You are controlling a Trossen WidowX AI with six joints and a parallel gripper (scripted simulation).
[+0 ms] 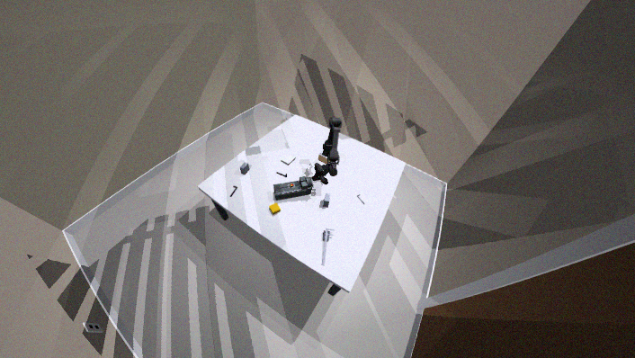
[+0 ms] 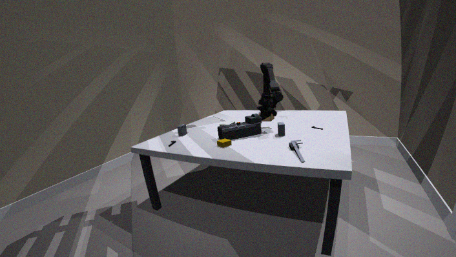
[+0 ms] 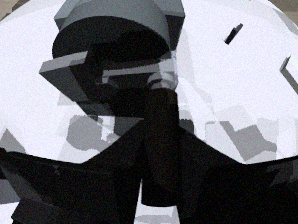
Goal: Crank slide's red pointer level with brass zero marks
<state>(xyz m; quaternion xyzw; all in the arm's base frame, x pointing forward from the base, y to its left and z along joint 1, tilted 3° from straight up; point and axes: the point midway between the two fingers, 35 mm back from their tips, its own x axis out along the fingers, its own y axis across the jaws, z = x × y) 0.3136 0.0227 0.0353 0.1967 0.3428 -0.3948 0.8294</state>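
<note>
Right now the dark crank handle is 10 mm behind my gripper tip, 10 mm to the left of it and 30 mm above it. The rest, counted from my gripper tip: yellow block 310 mm ahead, 150 mm to the right, 50 mm below; red pointer 120 mm ahead, 110 mm to the right, 10 mm above.
</note>
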